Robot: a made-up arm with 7 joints.
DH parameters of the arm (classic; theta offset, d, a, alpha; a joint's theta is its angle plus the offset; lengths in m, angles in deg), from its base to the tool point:
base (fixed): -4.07 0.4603 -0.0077 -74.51
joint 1: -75.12 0.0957 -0.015 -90
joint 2: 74 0.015 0.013 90
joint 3: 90 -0.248 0.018 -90
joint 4: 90 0.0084 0.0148 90
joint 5: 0 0.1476 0.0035 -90
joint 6: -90 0.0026 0.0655 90
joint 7: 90 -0.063 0.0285 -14.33
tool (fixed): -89.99 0.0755 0 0
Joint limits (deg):
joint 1: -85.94..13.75
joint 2: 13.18..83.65
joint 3: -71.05..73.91
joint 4: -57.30..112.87
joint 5: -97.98..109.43
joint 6: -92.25..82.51
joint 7: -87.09..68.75
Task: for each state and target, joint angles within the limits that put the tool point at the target. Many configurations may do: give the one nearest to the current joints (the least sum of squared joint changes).
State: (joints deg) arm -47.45 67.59 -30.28 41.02 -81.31 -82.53 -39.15
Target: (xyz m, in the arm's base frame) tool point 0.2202 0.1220 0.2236
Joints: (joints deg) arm -24.63 29.41 -55.24 3.40 -59.45 -91.00 -39.08
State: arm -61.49 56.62 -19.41 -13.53 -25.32 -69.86 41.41
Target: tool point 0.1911 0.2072 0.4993
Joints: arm -44.19 67.70 -5.63 -34.96 -23.30 -76.32 40.89
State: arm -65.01 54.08 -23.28 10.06 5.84 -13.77 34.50
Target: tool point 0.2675 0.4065 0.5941
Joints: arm -70.27 82.05 -15.91 48.55 0.39 -0.46 23.45
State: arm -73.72 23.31 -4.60 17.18 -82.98 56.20 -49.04
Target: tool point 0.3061 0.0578 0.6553
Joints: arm -85.94 28.86 7.10 -19.05 -86.00 37.91 -60.70
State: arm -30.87 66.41 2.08 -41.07 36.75 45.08 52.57
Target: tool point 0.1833 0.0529 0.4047
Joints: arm -38.62 27.31 -31.88 -56.26 34.73 37.35 58.12
